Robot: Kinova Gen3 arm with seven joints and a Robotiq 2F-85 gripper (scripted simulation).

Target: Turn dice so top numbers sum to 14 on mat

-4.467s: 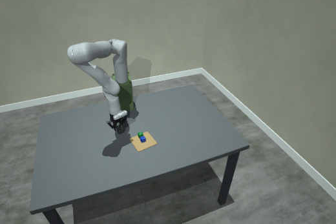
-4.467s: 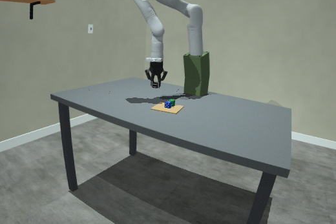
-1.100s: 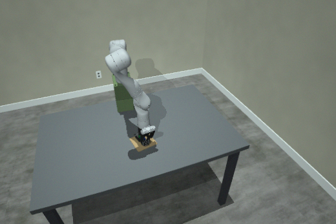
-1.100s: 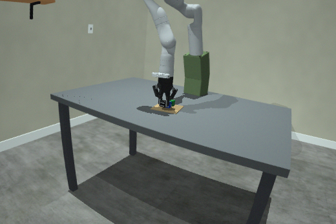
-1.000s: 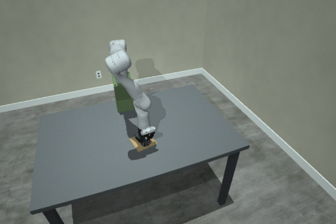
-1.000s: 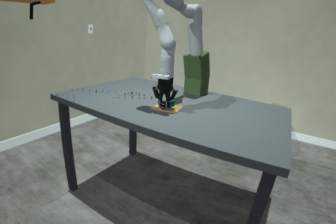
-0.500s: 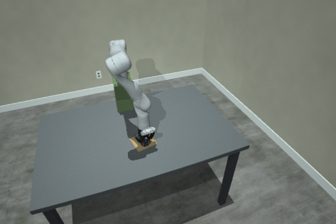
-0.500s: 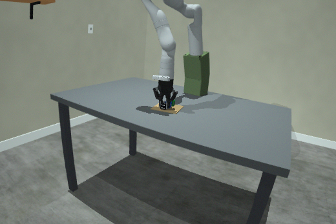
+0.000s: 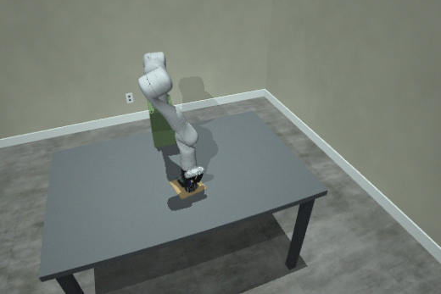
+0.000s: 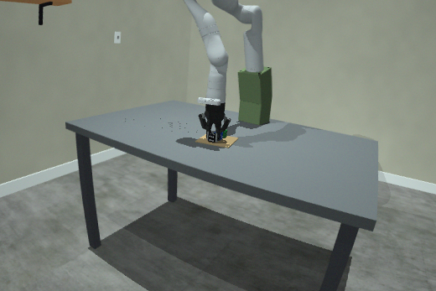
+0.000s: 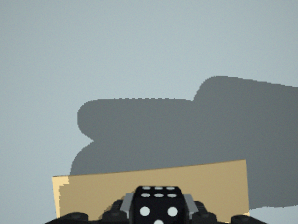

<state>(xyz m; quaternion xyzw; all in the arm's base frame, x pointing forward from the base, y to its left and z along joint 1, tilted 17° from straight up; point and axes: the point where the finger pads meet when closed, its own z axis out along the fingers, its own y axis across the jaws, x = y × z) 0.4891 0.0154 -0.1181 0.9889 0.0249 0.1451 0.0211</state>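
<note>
Now: the black die 1 cm below my hand. Round my hand: tan mat (4 cm behind, 3 cm below); blue die (5 cm behind, 1 cm below); green die (9 cm behind, 1 cm below).
</note>
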